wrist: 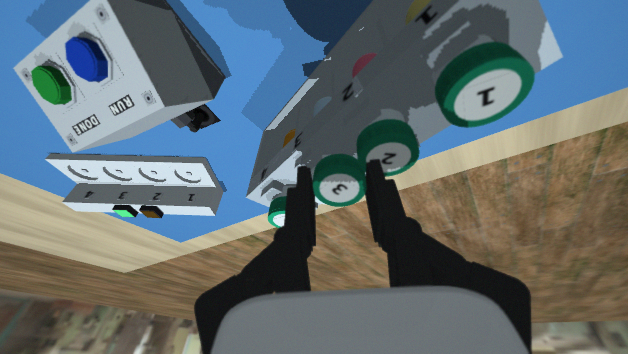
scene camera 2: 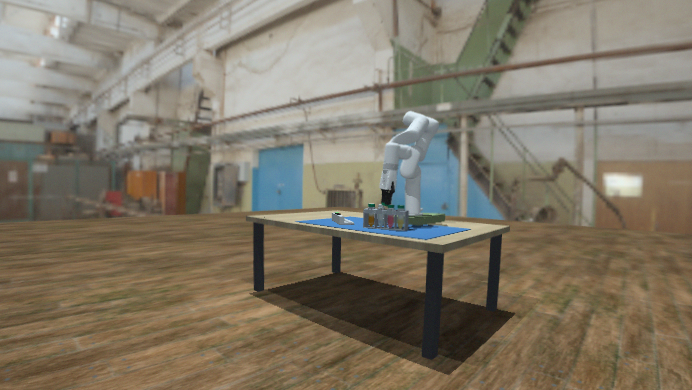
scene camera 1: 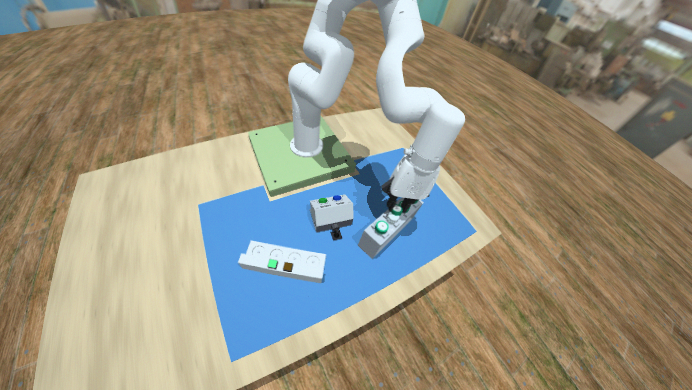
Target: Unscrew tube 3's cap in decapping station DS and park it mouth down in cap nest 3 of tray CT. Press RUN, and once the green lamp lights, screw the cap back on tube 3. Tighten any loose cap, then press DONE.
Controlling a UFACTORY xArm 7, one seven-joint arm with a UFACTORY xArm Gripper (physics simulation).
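Seen in the pictures: gripper, fingertip midpoint: (wrist: 338,178) (scene camera 2: 385,204) (scene camera 1: 396,208); arm's base, link origin: (scene camera 2: 412,214) (scene camera 1: 306,146).
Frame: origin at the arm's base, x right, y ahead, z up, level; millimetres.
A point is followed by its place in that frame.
Note:
The grey decapping station DS (scene camera 1: 373,244) @(x -1, y 468, z 33 mm) (wrist: 334,88) @(x -98, y 409, z -3 mm) (scene camera 2: 385,220) @(x -106, y 434, z 3 mm) holds tubes with green, white-topped caps. My gripper (scene camera 1: 399,206) @(x -95, y 418, z 84 mm) (wrist: 338,178) @(x -95, y 418, z 84 mm) (scene camera 2: 387,197) @(x -95, y 418, z 84 mm) reaches down over the station and is shut on cap 3 (wrist: 340,185) @(x -95, y 419, z 90 mm) (scene camera 1: 396,210) @(x -87, y 427, z 90 mm), one black finger on each side. Cap 2 (wrist: 387,147) @(x -130, y 410, z 83 mm) sits just beside the right finger and cap 1 (wrist: 485,90) (scene camera 1: 381,227) further along. Cap 4 (wrist: 276,213) @(x -28, y 434, z 83 mm) is half hidden behind the left finger. The white cap tray CT (scene camera 1: 251,261) @(x 308, y 372, z 7 mm) (wrist: 144,200) @(x 227, y 408, z -1 mm) (scene camera 2: 339,218) @(x 161, y 485, z -5 mm) has all its numbered nests empty.
The control box (scene camera 1: 334,213) @(x 49, y 333, z 26 mm) (wrist: 131,66) @(x -7, y 305, z 30 mm) carries a blue RUN button (wrist: 86,58) @(x 11, y 287, z 32 mm) and a green DONE button (wrist: 50,84) @(x 55, y 279, z 31 mm). On the tray front sit a bright green lamp (scene camera 1: 272,263) @(x 259, y 401, z 15 mm) (wrist: 124,211) @(x 251, y 399, z 15 mm) and an amber one (scene camera 1: 287,266) @(x 227, y 424, z 15 mm) (wrist: 151,212) @(x 218, y 422, z 15 mm). All stand on a blue mat (scene camera 1: 289,310) @(x 263, y 516, z -39 mm).

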